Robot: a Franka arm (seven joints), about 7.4 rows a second.
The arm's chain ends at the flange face. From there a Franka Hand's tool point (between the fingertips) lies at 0.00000 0.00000 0.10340 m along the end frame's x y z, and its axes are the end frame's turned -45 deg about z.
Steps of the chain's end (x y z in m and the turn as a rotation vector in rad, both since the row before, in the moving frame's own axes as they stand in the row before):
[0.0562 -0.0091 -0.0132 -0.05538 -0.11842 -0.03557]
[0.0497 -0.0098 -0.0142 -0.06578 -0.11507 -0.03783]
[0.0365 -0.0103 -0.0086 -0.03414 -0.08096 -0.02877]
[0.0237 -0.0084 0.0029 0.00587 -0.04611 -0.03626]
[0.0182 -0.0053 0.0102 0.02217 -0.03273 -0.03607]
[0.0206 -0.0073 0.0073 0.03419 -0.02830 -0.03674]
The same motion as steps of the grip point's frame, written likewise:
[0.0334 0.0289 -0.0141 0.04458 -0.12290 -0.03557]
[0.0288 0.0249 -0.0151 0.03485 -0.12788 -0.03783]
[0.0246 0.0152 -0.0090 0.03311 -0.08139 -0.02877]
[0.0197 0.0071 0.0028 0.03676 -0.02845 -0.03626]
[0.0158 0.0051 0.0101 0.03882 -0.00747 -0.03607]
[0.0201 0.0048 0.0072 0.04419 0.00416 -0.03674]

